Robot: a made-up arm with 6 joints.
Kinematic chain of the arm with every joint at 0, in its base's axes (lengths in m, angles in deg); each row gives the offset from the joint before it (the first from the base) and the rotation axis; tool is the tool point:
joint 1: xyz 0 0 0.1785 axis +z
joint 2: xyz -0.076 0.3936 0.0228 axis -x
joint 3: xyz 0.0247 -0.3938 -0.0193 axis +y
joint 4: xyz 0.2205 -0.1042 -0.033 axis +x
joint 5: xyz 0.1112 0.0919 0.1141 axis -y
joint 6: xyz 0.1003 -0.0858 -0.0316 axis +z
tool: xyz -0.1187 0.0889 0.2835
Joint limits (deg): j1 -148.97..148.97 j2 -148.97..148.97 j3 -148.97..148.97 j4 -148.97..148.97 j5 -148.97..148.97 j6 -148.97..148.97
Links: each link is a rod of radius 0.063 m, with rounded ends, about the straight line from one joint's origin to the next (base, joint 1, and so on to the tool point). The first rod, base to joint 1, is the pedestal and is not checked.
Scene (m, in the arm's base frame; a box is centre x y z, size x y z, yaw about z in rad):
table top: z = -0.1
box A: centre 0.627 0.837 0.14 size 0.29 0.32 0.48 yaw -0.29
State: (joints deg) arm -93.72 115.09 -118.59 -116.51 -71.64 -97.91
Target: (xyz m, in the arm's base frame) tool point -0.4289 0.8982 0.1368
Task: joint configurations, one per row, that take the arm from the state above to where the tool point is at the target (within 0.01 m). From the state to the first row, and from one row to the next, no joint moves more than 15 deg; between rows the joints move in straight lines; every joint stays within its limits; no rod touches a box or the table.
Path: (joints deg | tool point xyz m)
1: -79.19 106.65 -119.00 -109.42 -65.53 -97.26 | 1.0663 0.4405 0.5072
2: -64.66 98.20 -119.41 -102.33 -59.43 -96.61 | 0.8749 0.6721 0.5631
3: -50.13 89.76 -119.83 -95.23 -53.32 -95.96 | 0.6270 0.8370 0.6095
4: -35.58 102.72 -129.54 -90.12 -44.51 -95.08 | 0.3164 1.0436 0.4099
5: -21.04 115.68 -139.26 -85.01 -35.70 -94.20 | -0.0720 1.0632 0.2423
6: -6.50 128.64 -148.97 -79.90 -26.89 -93.32 | -0.4290 0.8982 0.1368

